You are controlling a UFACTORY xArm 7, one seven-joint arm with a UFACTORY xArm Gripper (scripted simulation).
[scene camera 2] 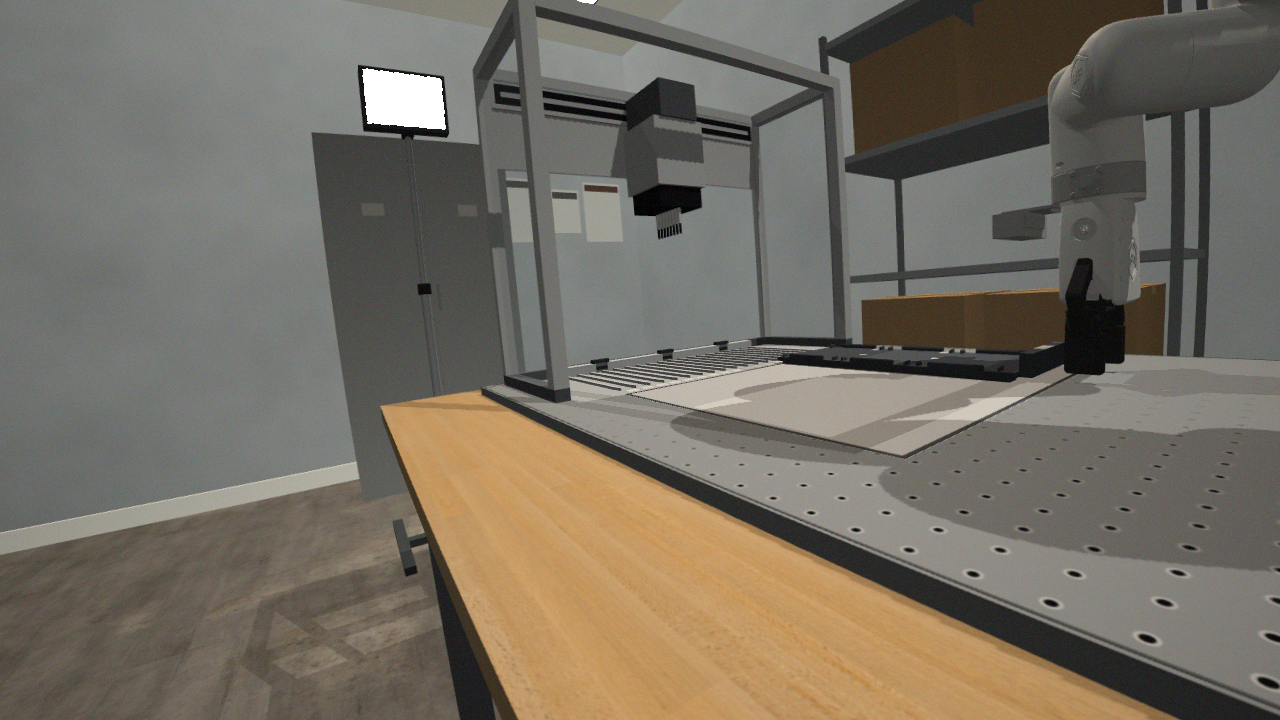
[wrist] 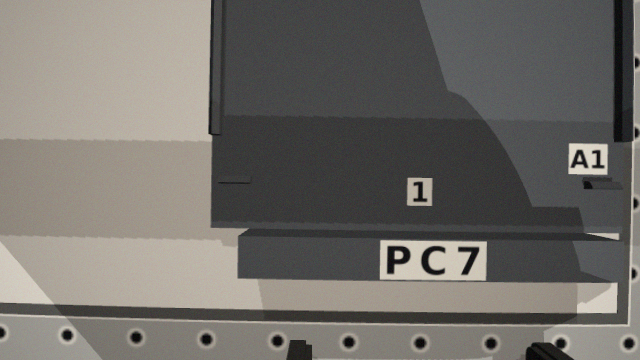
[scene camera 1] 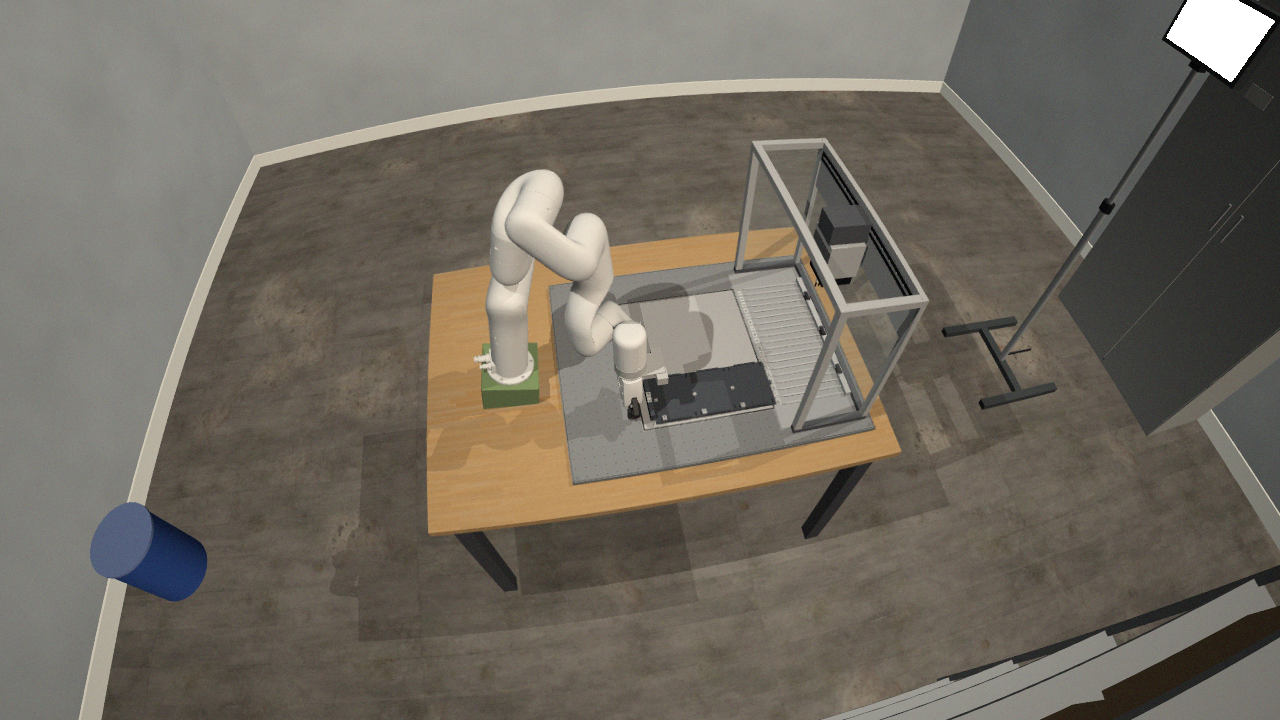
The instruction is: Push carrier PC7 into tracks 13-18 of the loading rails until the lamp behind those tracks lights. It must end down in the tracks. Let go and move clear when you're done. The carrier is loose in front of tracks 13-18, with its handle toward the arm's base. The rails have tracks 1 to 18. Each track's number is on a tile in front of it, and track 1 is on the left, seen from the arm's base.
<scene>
I see my gripper, a carrier PC7 and a pipette head.
My gripper shows as well in scene camera 1.
</scene>
